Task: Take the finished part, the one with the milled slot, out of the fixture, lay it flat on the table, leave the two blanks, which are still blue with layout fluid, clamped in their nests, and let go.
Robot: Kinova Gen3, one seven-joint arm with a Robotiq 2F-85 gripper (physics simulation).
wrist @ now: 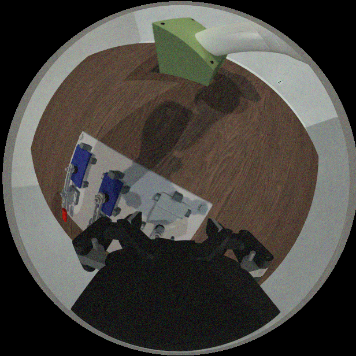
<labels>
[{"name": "my gripper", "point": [174, 222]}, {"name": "finished part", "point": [168, 212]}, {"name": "fixture plate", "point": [144, 183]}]
</labels>
